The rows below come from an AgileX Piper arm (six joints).
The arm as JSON. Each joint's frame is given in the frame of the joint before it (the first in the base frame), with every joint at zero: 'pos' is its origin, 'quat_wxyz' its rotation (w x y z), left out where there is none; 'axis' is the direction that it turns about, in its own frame. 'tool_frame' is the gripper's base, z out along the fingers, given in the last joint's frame.
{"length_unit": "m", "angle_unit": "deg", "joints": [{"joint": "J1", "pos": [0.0, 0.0, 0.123], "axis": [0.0, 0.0, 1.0]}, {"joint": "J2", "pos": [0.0, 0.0, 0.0], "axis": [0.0, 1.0, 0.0]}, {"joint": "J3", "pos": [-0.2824, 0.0, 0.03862], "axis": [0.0, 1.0, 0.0]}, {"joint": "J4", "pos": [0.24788, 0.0, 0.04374], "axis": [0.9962, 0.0, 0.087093]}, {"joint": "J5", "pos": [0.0, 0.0, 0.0], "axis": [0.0, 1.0, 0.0]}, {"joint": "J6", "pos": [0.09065, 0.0, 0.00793], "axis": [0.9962, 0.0, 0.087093]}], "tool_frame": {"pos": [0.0, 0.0, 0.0], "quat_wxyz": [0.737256, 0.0, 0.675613, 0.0]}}
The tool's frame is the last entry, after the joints.
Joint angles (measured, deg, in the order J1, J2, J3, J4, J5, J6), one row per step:
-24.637 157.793 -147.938 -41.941 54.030 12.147
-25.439 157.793 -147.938 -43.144 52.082 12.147
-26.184 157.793 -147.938 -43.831 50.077 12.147
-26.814 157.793 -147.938 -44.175 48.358 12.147
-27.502 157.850 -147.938 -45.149 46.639 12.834
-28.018 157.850 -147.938 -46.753 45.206 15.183
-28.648 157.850 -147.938 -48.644 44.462 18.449
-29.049 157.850 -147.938 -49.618 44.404 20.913
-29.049 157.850 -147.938 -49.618 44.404 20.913
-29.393 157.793 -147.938 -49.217 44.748 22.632
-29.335 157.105 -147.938 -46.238 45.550 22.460
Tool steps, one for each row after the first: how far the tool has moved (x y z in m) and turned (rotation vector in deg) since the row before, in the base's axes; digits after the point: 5 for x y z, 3 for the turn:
-0.00157 -0.00804 0.00218 -1.592 -0.840 0.612
-0.00115 -0.00698 0.00182 -1.144 -1.062 0.688
-0.00095 -0.00564 0.00139 -0.768 -0.999 0.589
-0.00153 -0.00657 0.00135 -1.082 -1.155 0.200
-0.00127 -0.00545 0.00227 -1.013 -1.963 -0.661
-0.00302 -0.00664 0.00205 -0.748 -2.100 -1.662
-0.00248 -0.00409 0.00085 -0.044 -1.509 -1.549
0.00000 0.00000 0.00000 0.000 0.000 0.000
-0.00238 -0.00272 0.00003 0.970 -1.401 -1.525
-0.00016 0.00260 0.00405 2.419 -1.428 -0.677

